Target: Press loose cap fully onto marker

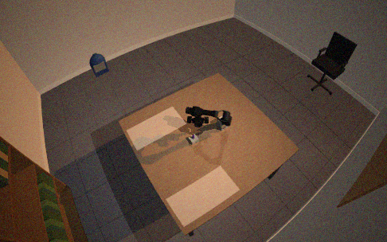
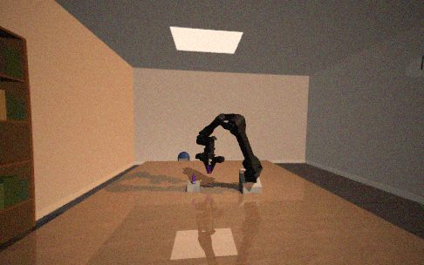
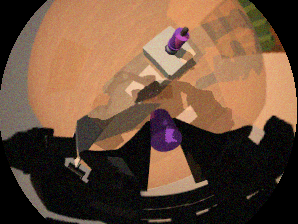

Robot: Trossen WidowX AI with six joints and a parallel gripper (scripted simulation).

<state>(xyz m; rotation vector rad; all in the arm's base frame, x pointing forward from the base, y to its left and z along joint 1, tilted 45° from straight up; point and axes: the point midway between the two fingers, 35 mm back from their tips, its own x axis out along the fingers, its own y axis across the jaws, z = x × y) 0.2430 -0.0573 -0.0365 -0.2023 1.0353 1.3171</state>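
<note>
My gripper tip is now 9 cm short of the purple marker, 7 cm to the right of it and 1 cm above it. From my gripper tip the other things lie so: purple cap: 1 cm above; holder block: 9 cm ahead, 7 cm to the left, 7 cm below.
</note>
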